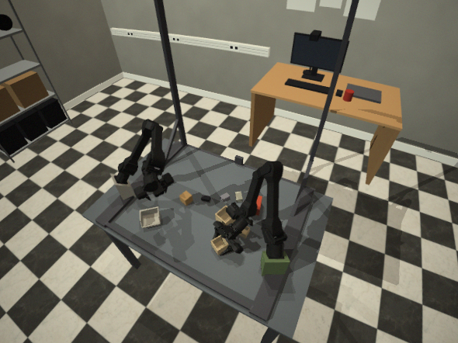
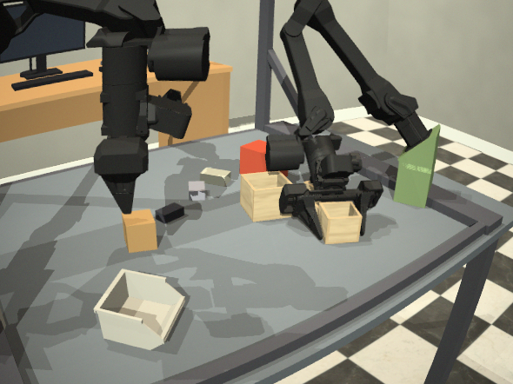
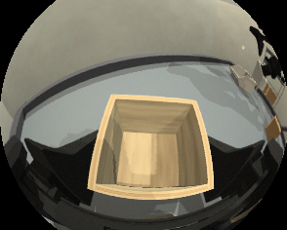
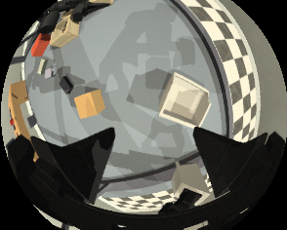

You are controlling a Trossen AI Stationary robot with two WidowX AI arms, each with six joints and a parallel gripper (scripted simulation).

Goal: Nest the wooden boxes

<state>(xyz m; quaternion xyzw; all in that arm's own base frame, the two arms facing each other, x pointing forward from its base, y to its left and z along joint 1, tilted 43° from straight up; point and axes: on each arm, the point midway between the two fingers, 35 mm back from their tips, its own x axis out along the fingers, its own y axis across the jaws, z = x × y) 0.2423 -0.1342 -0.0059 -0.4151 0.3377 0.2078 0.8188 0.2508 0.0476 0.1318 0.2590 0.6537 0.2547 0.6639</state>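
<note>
Now: the orange cube 160 mm below my right hand, 130 mm behind it and 60 mm to the left of it. Also, from my right hand: white bin (160 mm below, 70 mm ahead, 30 mm to the right); then black block (190 mm behind, 180 mm below, 150 mm to the left); then grey piece (240 mm to the left, 240 mm behind, 170 mm below).
</note>
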